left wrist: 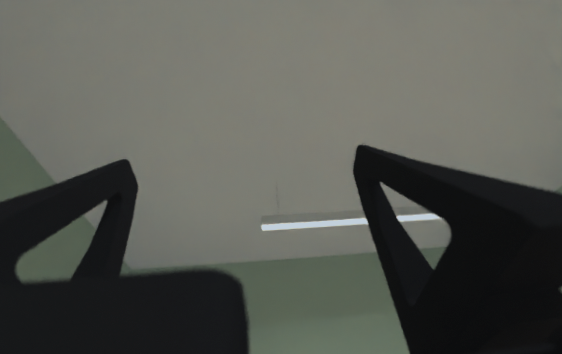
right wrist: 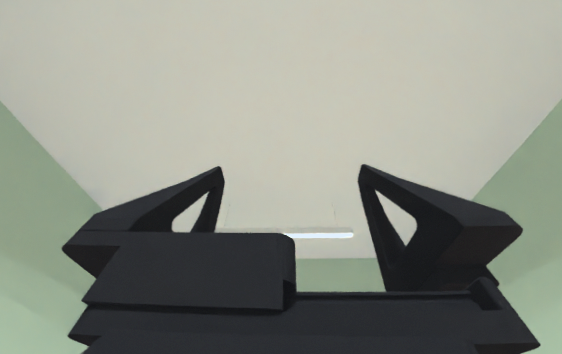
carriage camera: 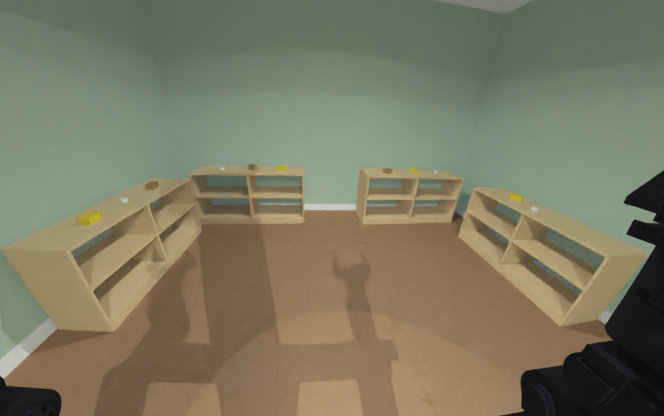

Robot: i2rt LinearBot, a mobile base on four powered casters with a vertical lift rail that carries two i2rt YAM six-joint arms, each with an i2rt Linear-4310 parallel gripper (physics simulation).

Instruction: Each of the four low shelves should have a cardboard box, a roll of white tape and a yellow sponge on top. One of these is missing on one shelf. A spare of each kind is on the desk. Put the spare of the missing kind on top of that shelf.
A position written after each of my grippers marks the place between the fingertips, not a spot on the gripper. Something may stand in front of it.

I see my left gripper [left wrist: 246, 164] and my right gripper [right wrist: 290, 173].
